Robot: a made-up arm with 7 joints.
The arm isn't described. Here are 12 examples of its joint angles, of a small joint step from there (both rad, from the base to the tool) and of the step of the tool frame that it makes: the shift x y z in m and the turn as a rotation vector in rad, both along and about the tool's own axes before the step.
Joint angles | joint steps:
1: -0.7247 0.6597 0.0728 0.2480 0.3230 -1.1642 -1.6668 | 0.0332 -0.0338 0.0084 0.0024 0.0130 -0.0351 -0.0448
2: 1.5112 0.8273 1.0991 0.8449 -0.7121 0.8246 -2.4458 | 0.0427 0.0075 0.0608 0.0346 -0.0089 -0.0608 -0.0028
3: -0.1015 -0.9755 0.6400 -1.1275 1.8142 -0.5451 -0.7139 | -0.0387 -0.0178 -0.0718 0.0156 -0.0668 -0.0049 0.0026
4: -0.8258 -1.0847 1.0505 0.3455 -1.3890 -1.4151 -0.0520 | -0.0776 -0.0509 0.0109 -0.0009 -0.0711 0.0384 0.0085
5: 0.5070 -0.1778 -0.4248 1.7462 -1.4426 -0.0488 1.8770 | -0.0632 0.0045 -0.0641 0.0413 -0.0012 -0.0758 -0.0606
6: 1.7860 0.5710 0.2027 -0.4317 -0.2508 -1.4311 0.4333 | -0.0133 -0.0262 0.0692 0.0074 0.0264 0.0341 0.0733
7: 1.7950 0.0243 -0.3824 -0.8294 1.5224 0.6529 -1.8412 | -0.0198 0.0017 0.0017 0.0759 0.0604 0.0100 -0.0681
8: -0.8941 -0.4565 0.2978 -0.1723 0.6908 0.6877 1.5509 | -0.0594 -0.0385 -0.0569 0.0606 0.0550 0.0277 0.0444
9: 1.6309 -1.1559 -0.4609 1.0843 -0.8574 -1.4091 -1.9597 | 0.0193 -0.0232 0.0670 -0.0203 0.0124 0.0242 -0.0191
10: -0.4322 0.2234 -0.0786 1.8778 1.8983 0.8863 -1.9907 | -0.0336 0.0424 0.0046 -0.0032 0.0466 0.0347 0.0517
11: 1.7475 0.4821 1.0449 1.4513 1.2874 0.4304 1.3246 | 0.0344 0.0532 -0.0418 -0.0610 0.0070 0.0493 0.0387
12: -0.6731 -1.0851 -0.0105 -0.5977 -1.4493 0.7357 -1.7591 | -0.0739 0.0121 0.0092 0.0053 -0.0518 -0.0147 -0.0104
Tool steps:
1: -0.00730 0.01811 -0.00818 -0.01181 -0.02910 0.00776
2: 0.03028 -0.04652 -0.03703 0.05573 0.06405 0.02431
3: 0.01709 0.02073 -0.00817 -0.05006 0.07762 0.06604
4: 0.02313 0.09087 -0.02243 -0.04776 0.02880 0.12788
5: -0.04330 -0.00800 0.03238 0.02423 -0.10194 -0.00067
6: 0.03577 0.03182 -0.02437 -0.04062 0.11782 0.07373
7: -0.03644 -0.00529 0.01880 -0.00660 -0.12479 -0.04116
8: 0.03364 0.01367 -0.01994 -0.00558 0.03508 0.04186
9: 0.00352 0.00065 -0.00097 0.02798 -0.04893 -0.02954
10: 0.00689 -0.00532 -0.01412 0.08105 0.01314 0.03928
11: -0.00886 -0.00830 0.00465 -0.02887 0.09645 -0.02600
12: 0.02597 -0.02548 -0.03855 0.04838 0.08194 -0.01892
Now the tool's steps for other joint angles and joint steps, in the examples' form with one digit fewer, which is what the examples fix.
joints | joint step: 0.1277 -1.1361 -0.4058 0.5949 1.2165 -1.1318 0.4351 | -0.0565 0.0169 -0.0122 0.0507 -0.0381 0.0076 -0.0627
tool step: 0.0522 0.0026 -0.0379 -0.0178 0.0401 0.0054
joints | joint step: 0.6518 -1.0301 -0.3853 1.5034 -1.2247 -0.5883 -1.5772 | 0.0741 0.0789 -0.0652 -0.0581 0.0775 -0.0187 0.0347
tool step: -0.0833 -0.0124 0.0612 -0.0911 0.0529 -0.2134
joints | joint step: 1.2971 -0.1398 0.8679 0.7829 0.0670 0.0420 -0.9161 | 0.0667 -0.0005 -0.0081 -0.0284 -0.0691 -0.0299 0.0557
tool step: 0.0294 -0.0044 -0.0079 -0.0299 0.1838 -0.0400
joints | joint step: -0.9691 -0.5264 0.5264 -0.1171 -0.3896 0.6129 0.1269 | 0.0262 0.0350 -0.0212 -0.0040 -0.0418 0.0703 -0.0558
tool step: -0.0170 0.0199 0.0231 -0.0385 -0.0008 0.0343
